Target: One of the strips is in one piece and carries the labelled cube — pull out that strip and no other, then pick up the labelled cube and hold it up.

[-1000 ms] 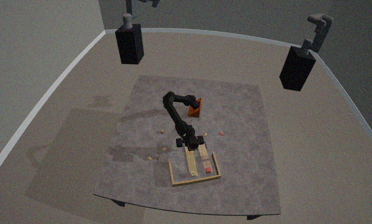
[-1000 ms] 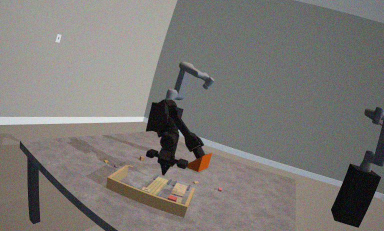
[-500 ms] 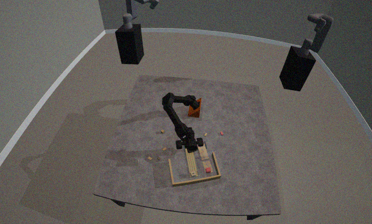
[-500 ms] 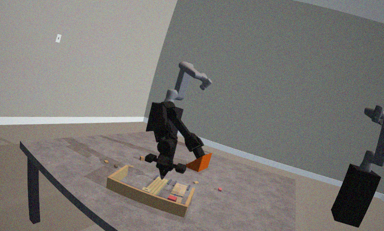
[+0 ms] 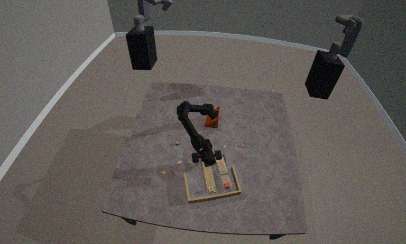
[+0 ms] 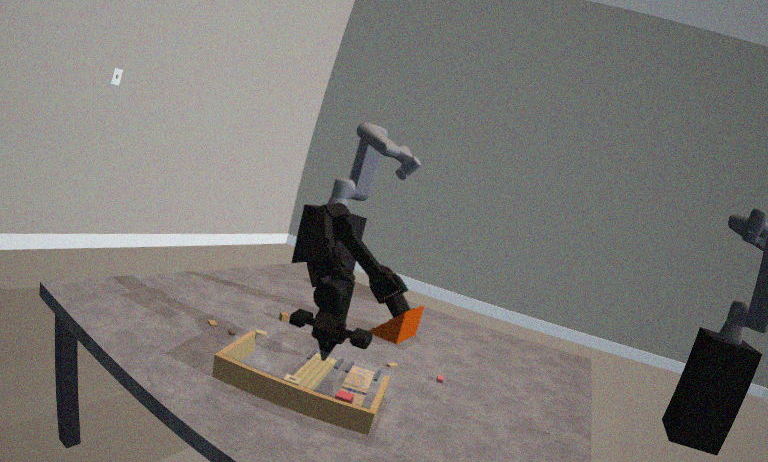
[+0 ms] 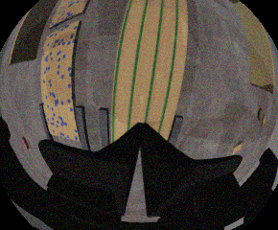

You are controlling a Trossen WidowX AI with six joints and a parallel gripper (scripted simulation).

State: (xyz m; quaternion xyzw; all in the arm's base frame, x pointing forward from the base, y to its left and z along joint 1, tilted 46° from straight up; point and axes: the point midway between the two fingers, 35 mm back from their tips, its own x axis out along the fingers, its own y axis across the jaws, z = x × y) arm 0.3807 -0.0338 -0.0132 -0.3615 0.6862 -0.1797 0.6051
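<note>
The blue-speckled strip is 100 mm to the left of my gripper tip and 10 mm ahead of it.
</note>
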